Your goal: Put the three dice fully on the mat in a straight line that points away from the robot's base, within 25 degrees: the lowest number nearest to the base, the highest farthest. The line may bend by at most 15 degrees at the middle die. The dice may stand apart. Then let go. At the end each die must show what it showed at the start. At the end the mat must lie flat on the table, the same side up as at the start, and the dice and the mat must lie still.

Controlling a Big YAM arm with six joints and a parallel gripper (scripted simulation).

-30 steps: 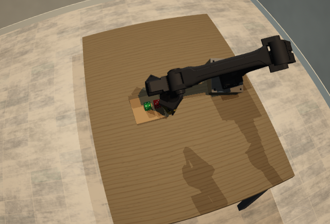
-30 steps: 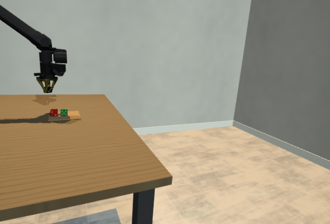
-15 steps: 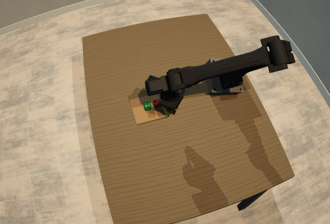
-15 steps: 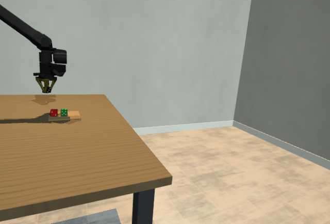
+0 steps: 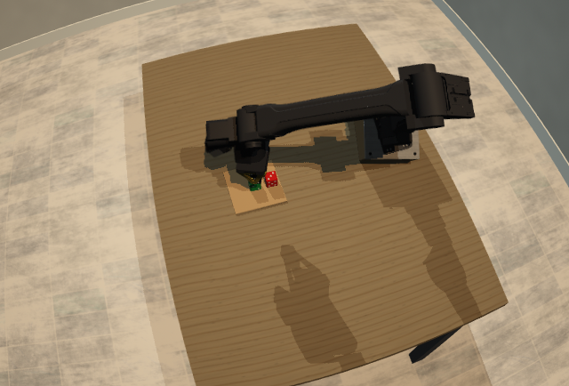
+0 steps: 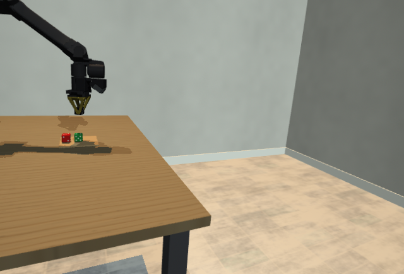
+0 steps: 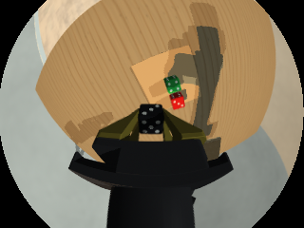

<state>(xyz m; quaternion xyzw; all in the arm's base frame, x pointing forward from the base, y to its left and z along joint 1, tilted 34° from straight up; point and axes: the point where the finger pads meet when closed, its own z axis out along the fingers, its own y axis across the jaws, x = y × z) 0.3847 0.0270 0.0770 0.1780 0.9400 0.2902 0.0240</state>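
Right now my hand is 10 cm above the green die and 5 cm to the left of it. From my hand the other things lie so: black die: right at my hand; tan mat: 12 cm below, 5 cm to the right; red die: 10 cm below, 5 cm to the right, 5 cm behind.
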